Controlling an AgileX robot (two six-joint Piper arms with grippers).
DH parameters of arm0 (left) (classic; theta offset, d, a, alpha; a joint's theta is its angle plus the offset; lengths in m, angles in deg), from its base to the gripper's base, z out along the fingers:
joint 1: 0 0.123 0 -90
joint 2: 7.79 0 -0.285 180
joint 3: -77.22 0 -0.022 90
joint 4: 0 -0.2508 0 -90
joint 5: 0 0 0.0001 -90
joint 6: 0 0.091 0 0
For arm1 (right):
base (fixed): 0 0 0 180
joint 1: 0 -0.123 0 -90
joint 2: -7.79 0 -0.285 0
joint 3: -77.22 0 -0.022 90
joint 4: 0 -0.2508 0 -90
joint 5: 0 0 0.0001 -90
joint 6: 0 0.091 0 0
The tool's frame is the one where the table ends.
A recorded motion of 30 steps. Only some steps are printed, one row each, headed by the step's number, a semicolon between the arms.
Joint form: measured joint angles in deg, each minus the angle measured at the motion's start. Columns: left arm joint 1, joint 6, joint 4, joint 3, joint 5, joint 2; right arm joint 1, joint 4, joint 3, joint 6, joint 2, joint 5.
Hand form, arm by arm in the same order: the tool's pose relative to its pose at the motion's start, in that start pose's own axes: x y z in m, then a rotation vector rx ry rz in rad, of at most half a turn. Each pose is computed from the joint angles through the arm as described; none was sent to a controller.
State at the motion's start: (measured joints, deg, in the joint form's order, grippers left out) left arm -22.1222 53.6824 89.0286 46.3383 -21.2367 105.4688; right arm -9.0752 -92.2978 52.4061 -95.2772 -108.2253 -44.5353
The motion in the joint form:
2: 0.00 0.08 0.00 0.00 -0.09 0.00; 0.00 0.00 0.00 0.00 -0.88 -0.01
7: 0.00 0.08 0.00 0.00 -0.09 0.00; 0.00 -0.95 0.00 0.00 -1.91 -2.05
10: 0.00 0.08 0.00 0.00 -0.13 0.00; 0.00 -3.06 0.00 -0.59 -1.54 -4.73
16: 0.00 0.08 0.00 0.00 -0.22 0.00; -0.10 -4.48 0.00 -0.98 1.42 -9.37
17: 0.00 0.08 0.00 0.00 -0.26 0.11; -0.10 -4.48 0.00 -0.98 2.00 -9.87
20: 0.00 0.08 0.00 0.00 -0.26 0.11; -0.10 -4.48 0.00 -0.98 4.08 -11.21
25: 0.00 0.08 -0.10 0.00 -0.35 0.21; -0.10 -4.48 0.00 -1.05 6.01 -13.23
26: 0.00 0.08 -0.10 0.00 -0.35 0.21; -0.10 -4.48 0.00 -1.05 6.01 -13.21
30: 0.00 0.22 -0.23 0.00 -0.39 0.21; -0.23 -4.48 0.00 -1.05 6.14 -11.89
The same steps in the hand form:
2: 0.0001 -0.0001 0.0000 0.0013 0.0009 0.0014; 0.0033 -0.0028 0.0030 -0.0006 0.0109 0.0108
7: 0.0001 -0.0001 0.0000 0.0013 0.0009 0.0014; 0.0058 -0.0030 0.0064 -0.0351 0.0083 0.0354
10: 0.0001 -0.0002 0.0000 0.0018 0.0013 0.0014; 0.0014 0.0021 0.0049 -0.0783 -0.0284 0.0458
16: 0.0002 -0.0003 0.0000 0.0031 0.0023 0.0014; -0.0119 0.0193 -0.0061 -0.1582 -0.0907 0.0145
17: 0.0004 0.0000 0.0005 0.0026 0.0041 0.0007; -0.0140 0.0221 -0.0083 -0.1670 -0.0984 0.0065
20: 0.0004 0.0000 0.0005 0.0026 0.0041 0.0007; -0.0210 0.0313 -0.0162 -0.1907 -0.1244 -0.0222
25: 0.0007 0.0003 0.0009 0.0026 0.0069 0.0017; -0.0270 0.0413 -0.0241 -0.2261 -0.1493 -0.0515
26: 0.0007 0.0003 0.0009 0.0026 0.0069 0.0017; -0.0270 0.0412 -0.0241 -0.2258 -0.1493 -0.0515
30: 0.0008 0.0003 0.0009 0.0027 0.0080 0.0062; -0.0272 0.0403 -0.0237 -0.2045 -0.1475 -0.0527

